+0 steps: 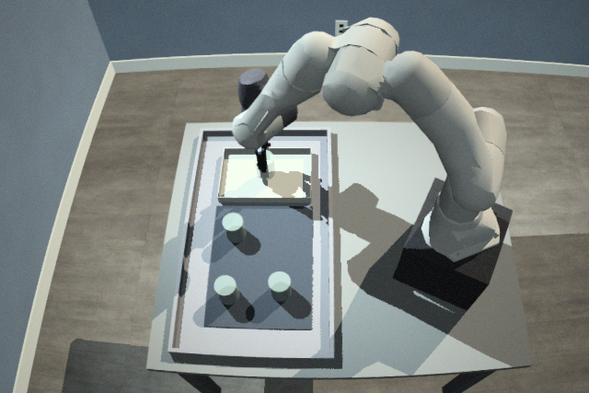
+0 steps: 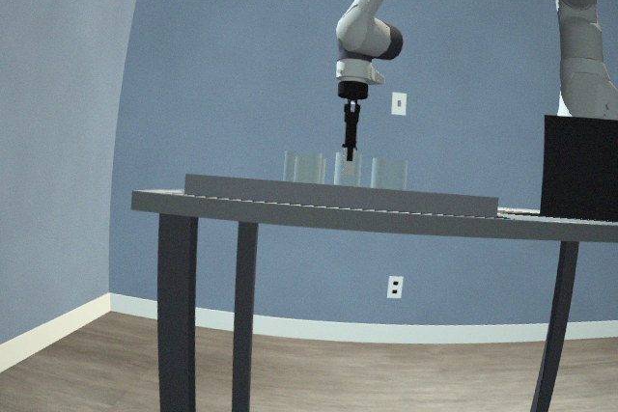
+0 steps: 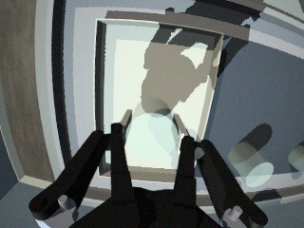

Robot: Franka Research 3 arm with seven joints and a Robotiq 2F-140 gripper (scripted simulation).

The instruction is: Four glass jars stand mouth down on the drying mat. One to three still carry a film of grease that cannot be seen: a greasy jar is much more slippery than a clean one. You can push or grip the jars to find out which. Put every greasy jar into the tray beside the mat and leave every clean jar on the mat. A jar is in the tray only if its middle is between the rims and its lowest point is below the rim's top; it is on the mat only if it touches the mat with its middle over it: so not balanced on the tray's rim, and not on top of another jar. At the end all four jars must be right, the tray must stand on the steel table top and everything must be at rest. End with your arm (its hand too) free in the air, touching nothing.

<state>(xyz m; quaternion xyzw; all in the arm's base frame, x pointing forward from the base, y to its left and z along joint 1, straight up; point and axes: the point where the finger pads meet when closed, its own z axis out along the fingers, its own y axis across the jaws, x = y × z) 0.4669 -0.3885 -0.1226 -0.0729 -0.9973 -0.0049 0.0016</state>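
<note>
Now: the pale tray 7 cm below my hand. Round my hand: steel table top: 21 cm to the left, 8 cm below, 5 cm ahead; dark drying mat: 32 cm to the left, 8 cm below, 5 cm ahead.
</note>
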